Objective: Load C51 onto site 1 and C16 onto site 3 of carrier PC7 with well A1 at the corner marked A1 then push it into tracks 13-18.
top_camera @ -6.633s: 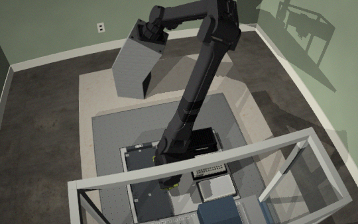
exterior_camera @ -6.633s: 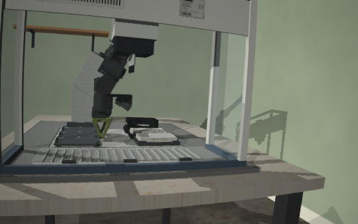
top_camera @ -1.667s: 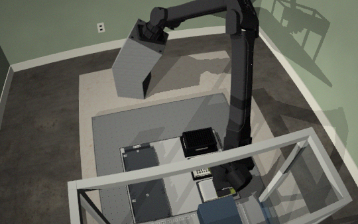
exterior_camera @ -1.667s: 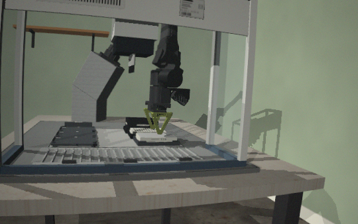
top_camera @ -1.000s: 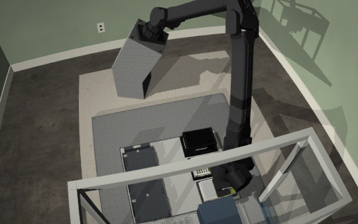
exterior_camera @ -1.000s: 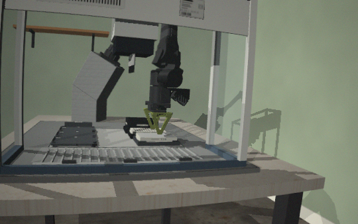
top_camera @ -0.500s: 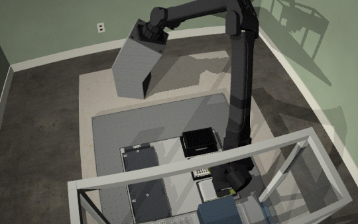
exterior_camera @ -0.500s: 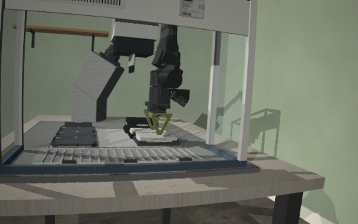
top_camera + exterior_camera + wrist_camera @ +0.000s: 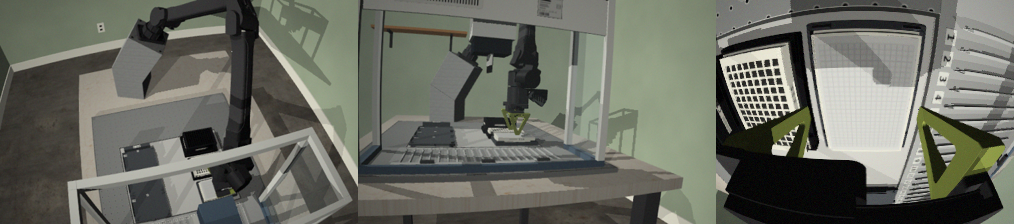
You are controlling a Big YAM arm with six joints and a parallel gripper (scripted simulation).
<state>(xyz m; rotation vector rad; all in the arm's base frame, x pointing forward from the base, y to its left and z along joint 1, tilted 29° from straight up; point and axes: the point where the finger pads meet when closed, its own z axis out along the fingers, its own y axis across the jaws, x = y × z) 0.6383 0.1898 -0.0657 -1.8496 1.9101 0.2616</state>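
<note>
Right now my hand is 2 cm above the white block. Also, from my hand: white frame bar: 43 cm above, 13 cm to the right, 11 cm ahead; nest S1: 22 cm behind, 4 cm below, 1 cm to the right; dark carrier PC7: 26 cm to the right, 9 cm behind, 3 cm below.
</note>
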